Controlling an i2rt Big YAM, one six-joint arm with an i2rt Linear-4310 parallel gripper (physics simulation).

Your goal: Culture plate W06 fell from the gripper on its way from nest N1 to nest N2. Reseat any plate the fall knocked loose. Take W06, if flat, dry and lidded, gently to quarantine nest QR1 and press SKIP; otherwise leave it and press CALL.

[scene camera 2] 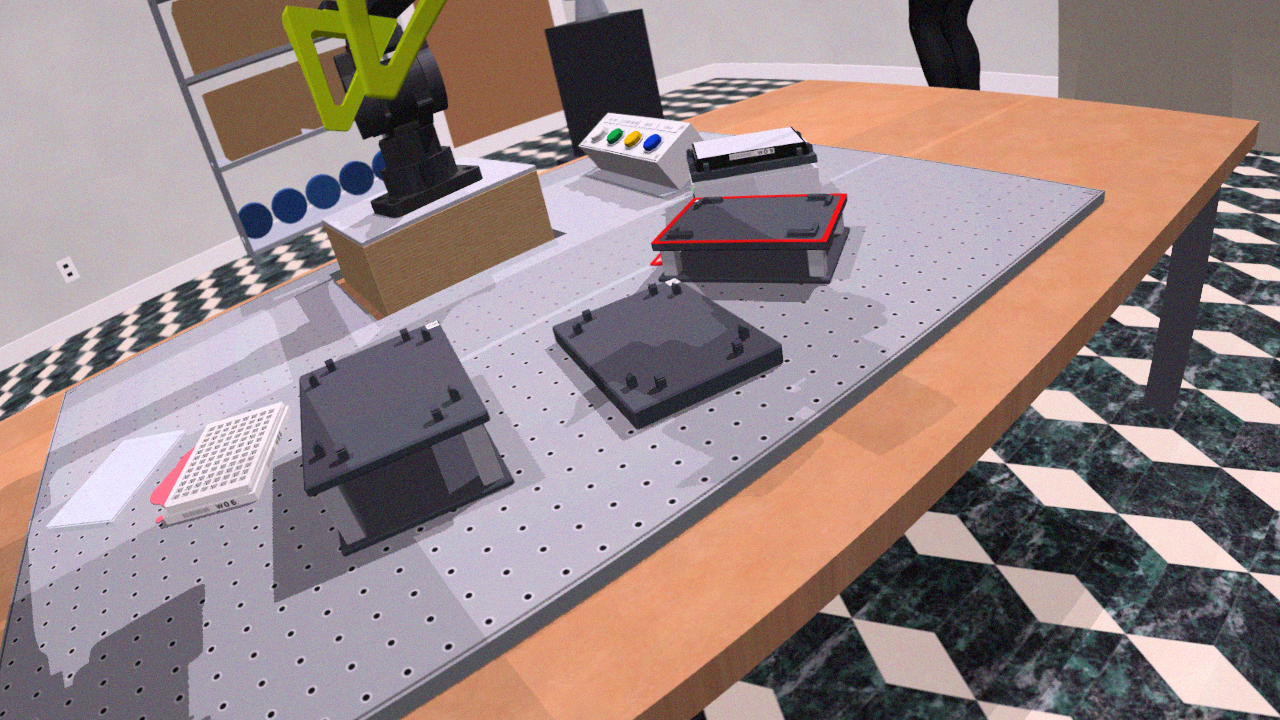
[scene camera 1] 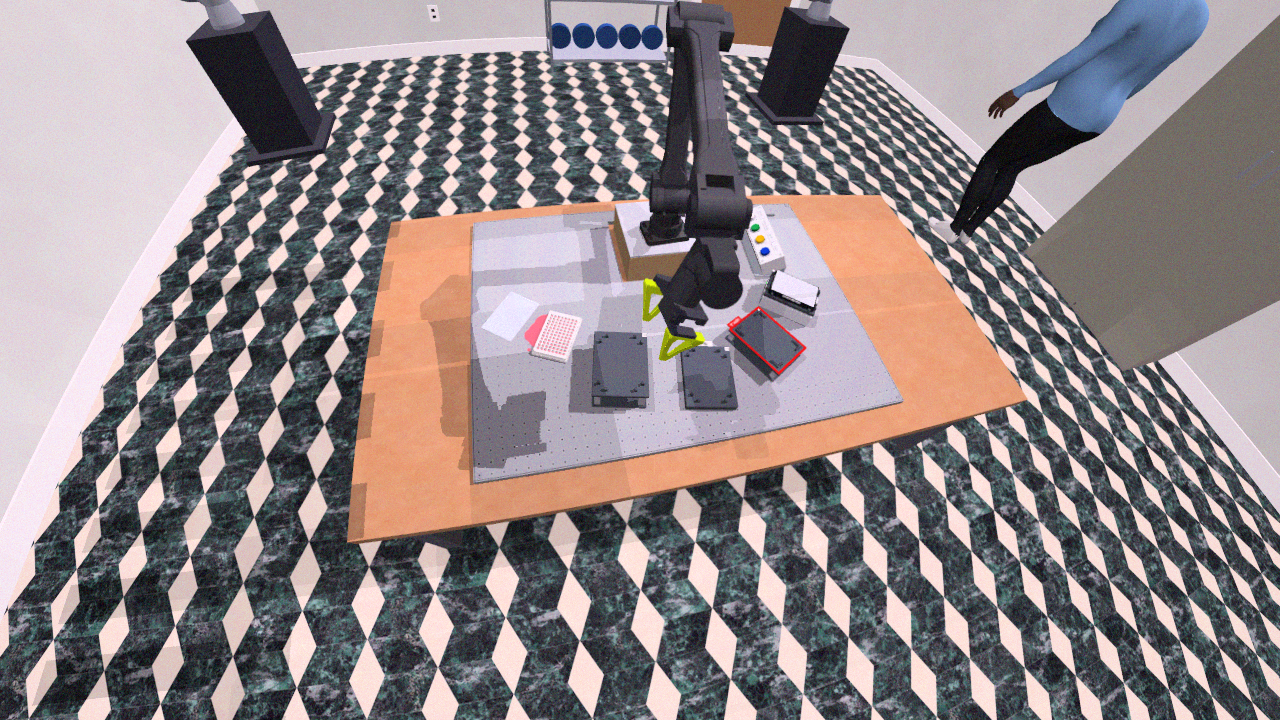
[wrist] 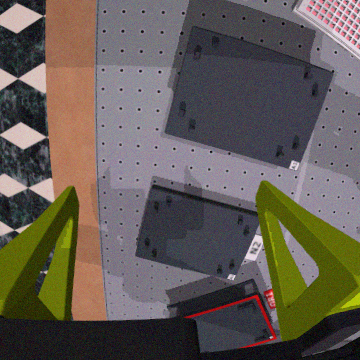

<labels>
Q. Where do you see a white well plate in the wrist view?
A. At 333, 26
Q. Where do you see a flat lid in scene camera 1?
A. At 509, 318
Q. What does the gripper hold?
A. Nothing.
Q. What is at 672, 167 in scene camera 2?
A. A button box.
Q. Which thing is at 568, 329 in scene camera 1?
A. A white well plate.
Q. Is the gripper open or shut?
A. Open.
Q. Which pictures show the white well plate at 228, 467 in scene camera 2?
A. Scene camera 2, scene camera 1 and the wrist view: all of them.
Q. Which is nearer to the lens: the white well plate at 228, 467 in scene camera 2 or the flat lid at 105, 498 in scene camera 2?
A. The white well plate.
</labels>
